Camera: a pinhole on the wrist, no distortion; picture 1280 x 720 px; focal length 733.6 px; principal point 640.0 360.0 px. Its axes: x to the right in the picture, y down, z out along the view. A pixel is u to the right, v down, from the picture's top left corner.
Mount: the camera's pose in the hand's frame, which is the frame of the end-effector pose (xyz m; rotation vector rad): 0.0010 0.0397 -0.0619 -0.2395 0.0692 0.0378
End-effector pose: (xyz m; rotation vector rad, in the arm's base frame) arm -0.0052 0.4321 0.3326 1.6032 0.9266 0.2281
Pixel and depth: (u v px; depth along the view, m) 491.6 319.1 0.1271
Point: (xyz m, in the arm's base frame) 0.0507 0.3748 0.3767
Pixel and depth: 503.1 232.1 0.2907
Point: 0.1427 0.2369 0.3320
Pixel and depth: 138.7 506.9 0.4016
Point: 0.1185 0.0262 0.5136
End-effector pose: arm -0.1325 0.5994 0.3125 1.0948 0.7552 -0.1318
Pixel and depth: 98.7 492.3 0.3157
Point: -0.0977 0.4141 0.6257
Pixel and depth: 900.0 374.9 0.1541
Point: -0.0069 0.5856 0.3536
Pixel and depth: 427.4 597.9 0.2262
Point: -0.0282 0.5418 0.5026
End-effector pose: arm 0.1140 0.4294 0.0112 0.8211 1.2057 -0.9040
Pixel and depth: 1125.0 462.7 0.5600
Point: 0.5738 0.0933 -0.2964
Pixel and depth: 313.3 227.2 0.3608
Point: 0.2786 0.1893 0.1994
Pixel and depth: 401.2 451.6 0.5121
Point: 0.4719 0.1528 0.2298
